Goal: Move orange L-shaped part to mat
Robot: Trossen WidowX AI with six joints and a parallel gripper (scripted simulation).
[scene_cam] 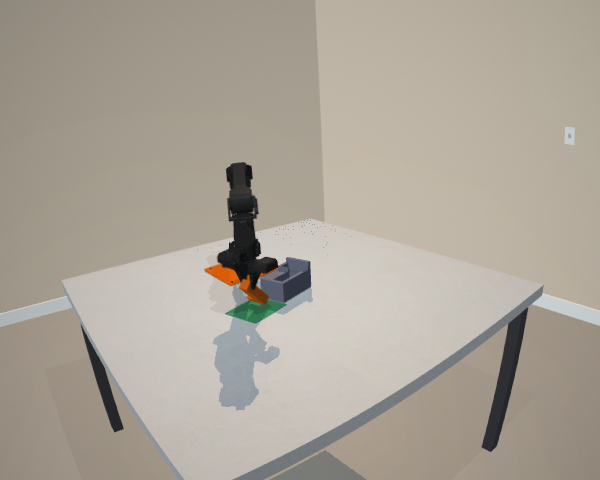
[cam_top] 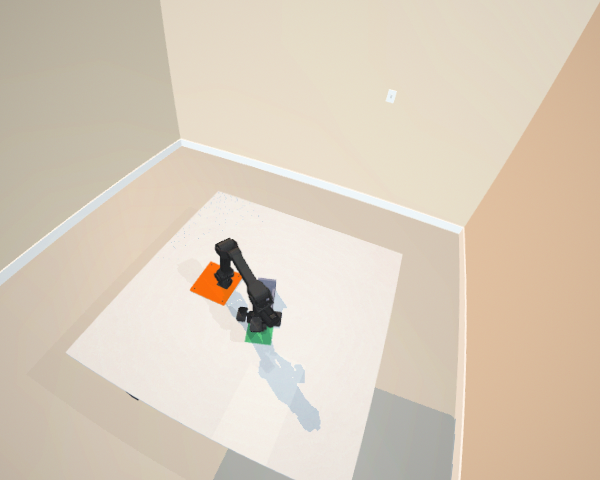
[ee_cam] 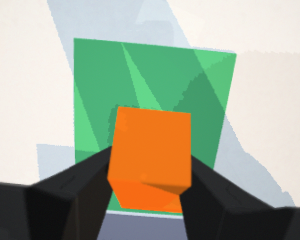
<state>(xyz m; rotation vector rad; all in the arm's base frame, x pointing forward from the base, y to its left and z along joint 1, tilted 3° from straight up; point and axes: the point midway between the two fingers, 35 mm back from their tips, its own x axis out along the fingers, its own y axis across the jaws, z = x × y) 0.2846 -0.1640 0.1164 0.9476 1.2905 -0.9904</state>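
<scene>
My gripper tip is now 20 mm past the orange L-shaped part, 30 mm to the right of it and 30 mm above it. Also, from my gripper tip: green mat 10 mm behind, 20 mm to the left, 90 mm below.
</scene>
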